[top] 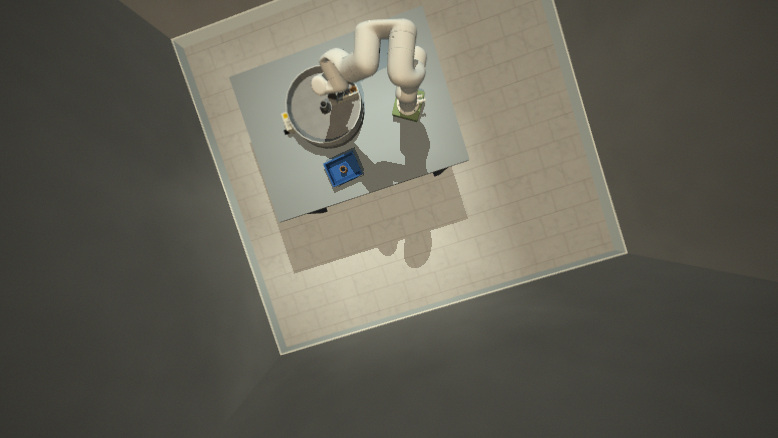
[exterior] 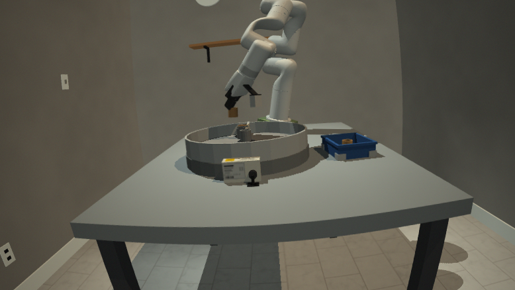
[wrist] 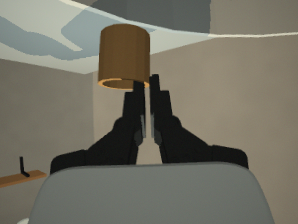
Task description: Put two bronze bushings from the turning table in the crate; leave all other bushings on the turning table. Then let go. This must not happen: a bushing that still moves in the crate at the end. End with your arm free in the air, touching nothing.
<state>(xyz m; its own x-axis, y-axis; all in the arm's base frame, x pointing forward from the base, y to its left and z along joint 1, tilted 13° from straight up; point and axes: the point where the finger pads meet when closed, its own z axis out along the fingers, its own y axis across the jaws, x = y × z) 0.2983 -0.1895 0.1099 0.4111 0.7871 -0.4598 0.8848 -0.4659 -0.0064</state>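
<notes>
My gripper is now 440 mm to the right of the blue crate, 160 mm above it and 130 mm short of it.
</notes>
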